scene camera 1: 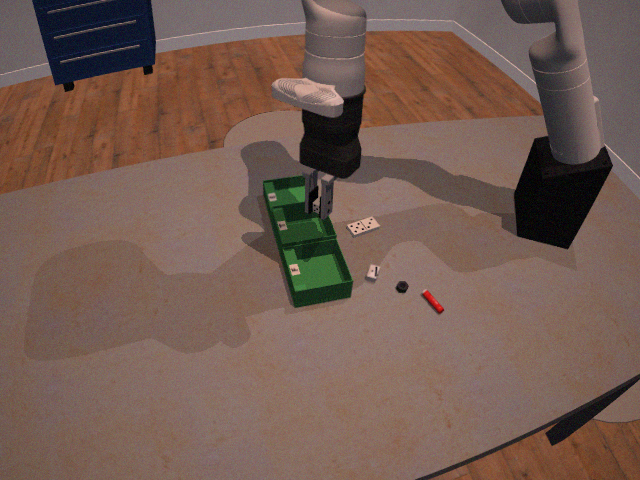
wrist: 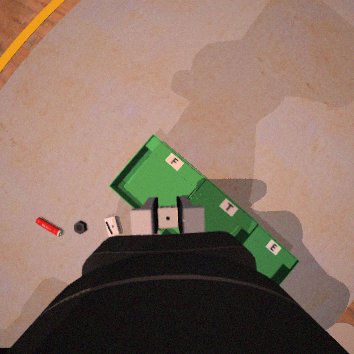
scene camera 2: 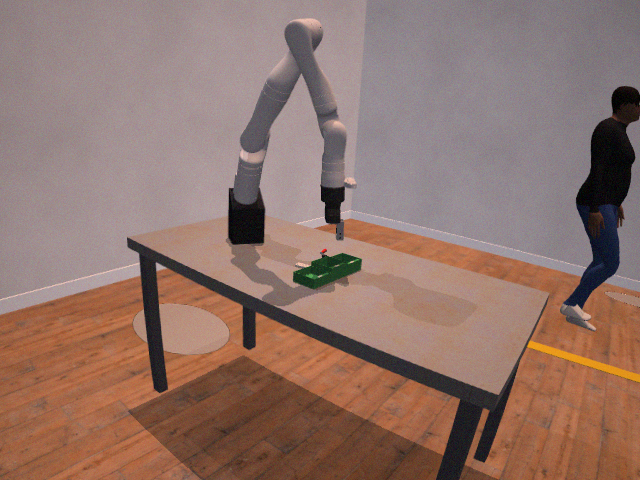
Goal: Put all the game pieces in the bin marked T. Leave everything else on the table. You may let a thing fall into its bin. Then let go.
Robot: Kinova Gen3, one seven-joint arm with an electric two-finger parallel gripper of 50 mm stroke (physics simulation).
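Where they show: gripper, between the fingertips: (scene camera 1: 318,212) (wrist: 167,209) (scene camera 2: 339,238); arm's base, origin of its link: (scene camera 1: 575,149) (scene camera 2: 245,196).
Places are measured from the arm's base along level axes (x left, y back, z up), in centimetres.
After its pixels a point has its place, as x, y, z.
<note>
My gripper (scene camera 1: 316,210) @[1.1, -46.3, -6.3] (scene camera 2: 339,238) @[1.1, -46.3, -6.3] (wrist: 167,209) @[1.1, -46.3, -6.3] is shut on a white die with black pips and holds it raised above the row of green bins. The bin marked T (scene camera 1: 301,232) @[-5.6, -47.0, -16.8] (wrist: 214,210) @[-4.0, -49.1, -16.8] is the middle one; in the scene camera 1 view the fingertips overlap its back part. A white domino (scene camera 1: 363,226) @[-4.8, -36.7, -16.7] (scene camera 2: 303,265) @[-5.9, -37.4, -16.5] lies flat on the table beside the bins, on the robot base's side. In the wrist view the domino does not show.
Bin F (scene camera 1: 320,273) @[3.4, -46.1, -16.8] (wrist: 155,180) @[4.6, -46.9, -16.8] and bin E (scene camera 1: 293,195) @[-14.7, -46.3, -16.8] (wrist: 261,254) @[-13.2, -48.7, -16.8] adjoin bin T. A small white block with a dark slot (scene camera 1: 372,272) @[5.2, -38.5, -16.3] (wrist: 112,226) @[4.8, -38.4, -16.3], a black nut (scene camera 1: 402,286) @[8.7, -34.8, -16.6] (wrist: 80,227) @[8.3, -34.9, -16.7] and a red cylinder (scene camera 1: 433,301) @[12.6, -31.2, -16.5] (wrist: 49,226) @[12.0, -31.4, -16.5] lie beside bin F.
</note>
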